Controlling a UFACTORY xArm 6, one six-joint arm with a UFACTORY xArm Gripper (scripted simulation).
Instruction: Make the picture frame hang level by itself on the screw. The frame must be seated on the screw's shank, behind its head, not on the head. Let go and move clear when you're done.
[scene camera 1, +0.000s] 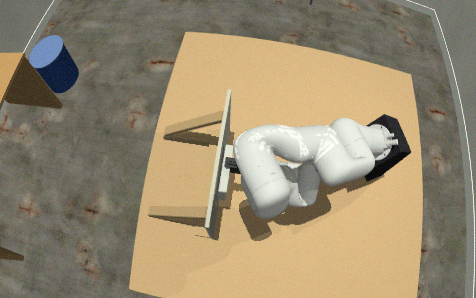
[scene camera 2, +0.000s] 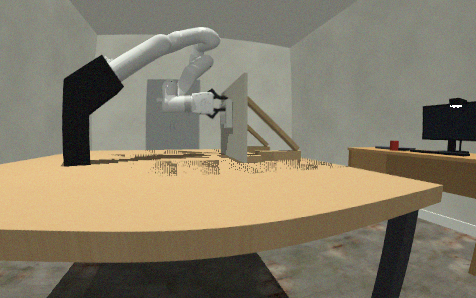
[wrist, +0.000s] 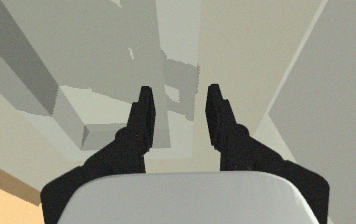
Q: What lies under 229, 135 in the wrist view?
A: My gripper.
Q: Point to a grey picture frame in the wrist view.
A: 76, 76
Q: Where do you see a pale wall board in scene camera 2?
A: At 233, 140
